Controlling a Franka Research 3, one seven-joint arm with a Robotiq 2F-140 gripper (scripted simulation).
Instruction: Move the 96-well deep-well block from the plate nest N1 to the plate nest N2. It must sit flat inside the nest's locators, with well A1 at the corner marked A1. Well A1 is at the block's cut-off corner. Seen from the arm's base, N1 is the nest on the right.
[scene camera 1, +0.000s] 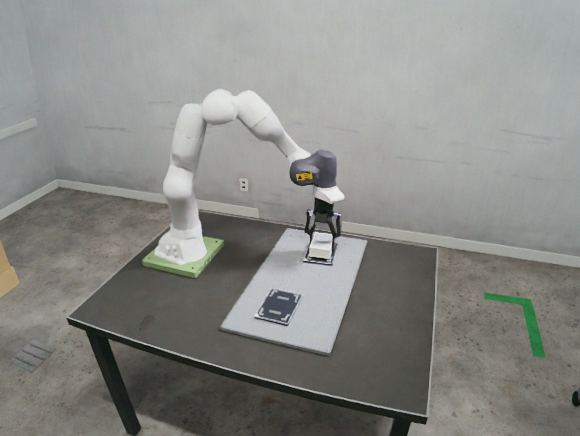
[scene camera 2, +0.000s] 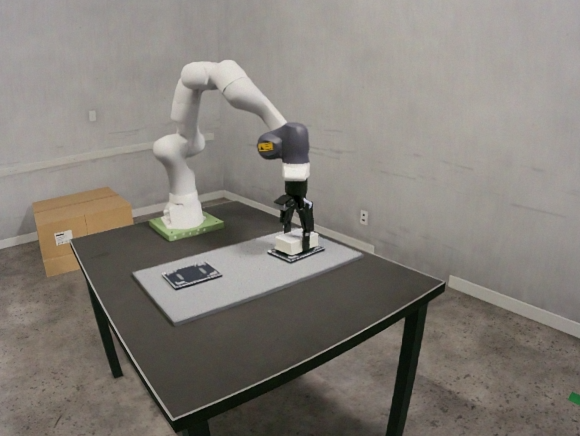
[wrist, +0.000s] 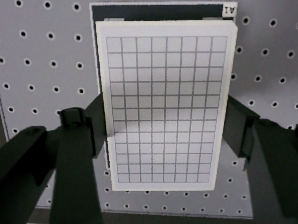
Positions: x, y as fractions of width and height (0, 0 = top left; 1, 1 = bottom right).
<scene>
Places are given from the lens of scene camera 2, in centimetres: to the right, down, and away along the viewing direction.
my gripper (scene camera 2: 0.51, 0.57): 2, 10, 143
plate nest N1 (scene camera 2: 0.33, 0.63): -31, 17, 126
</scene>
